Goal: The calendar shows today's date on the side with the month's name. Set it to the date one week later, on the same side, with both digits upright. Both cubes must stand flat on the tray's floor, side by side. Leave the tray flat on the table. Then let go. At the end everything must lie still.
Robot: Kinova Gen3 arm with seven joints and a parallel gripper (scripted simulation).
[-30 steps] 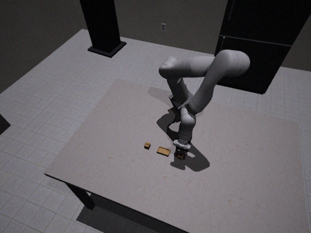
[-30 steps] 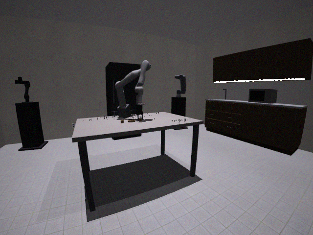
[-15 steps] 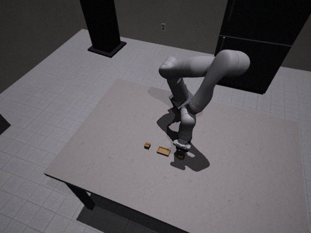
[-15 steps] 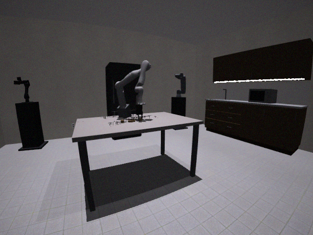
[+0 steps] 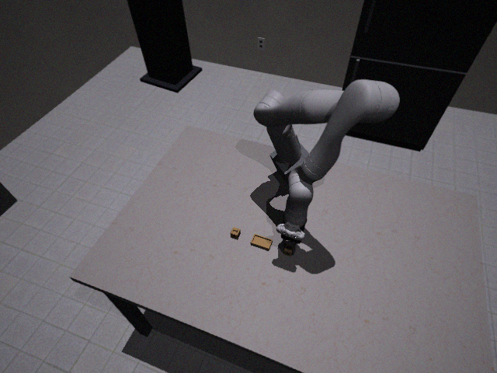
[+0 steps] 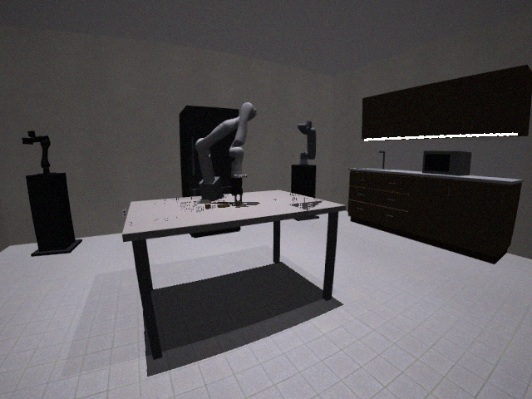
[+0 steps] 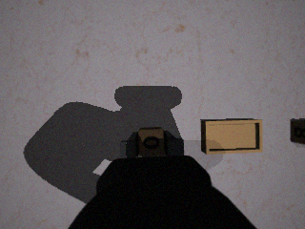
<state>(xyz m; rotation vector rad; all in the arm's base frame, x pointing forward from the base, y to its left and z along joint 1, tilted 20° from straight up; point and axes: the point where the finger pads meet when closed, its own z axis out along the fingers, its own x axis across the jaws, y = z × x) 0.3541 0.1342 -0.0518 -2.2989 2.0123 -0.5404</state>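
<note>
Now: the wooden tray 110 mm to the right of my hand, 20 mm below it and 10 mm ahead of it. From my hand the other things lie so: wooden cube (210 mm to the right, 20 mm ahead, 10 mm below).
</note>
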